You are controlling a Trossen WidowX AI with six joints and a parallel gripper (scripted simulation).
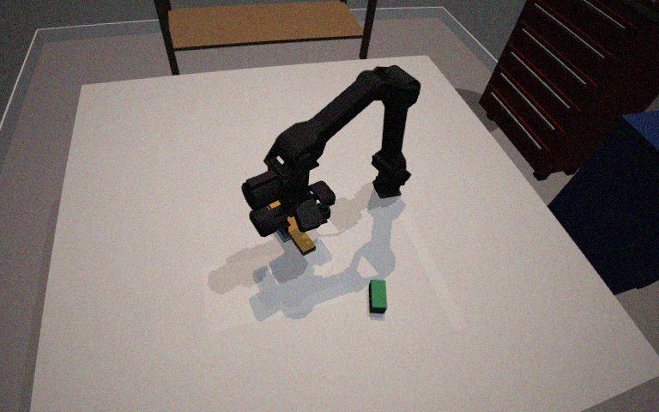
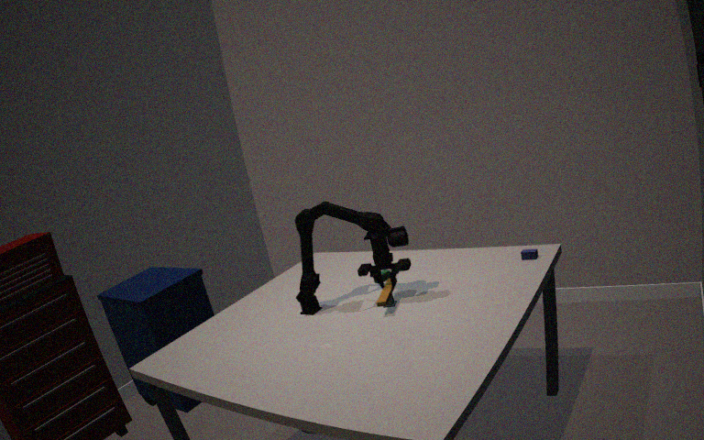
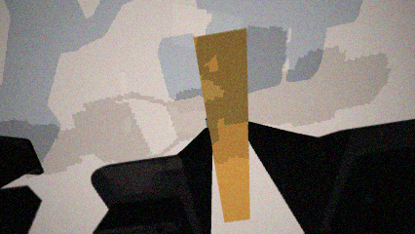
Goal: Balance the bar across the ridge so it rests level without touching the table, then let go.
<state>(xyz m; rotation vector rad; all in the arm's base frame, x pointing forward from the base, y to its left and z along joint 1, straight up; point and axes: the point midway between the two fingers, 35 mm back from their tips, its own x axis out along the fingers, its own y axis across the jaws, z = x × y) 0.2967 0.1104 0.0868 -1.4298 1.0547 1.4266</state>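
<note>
Right now the bar is 10 mm ahead of my gripper tip and 30 mm to the right of it. Round my gripper tip: blue block 440 mm ahead, 390 mm to the left, 40 mm below; green block 150 mm behind, 200 mm to the left, 40 mm below.
</note>
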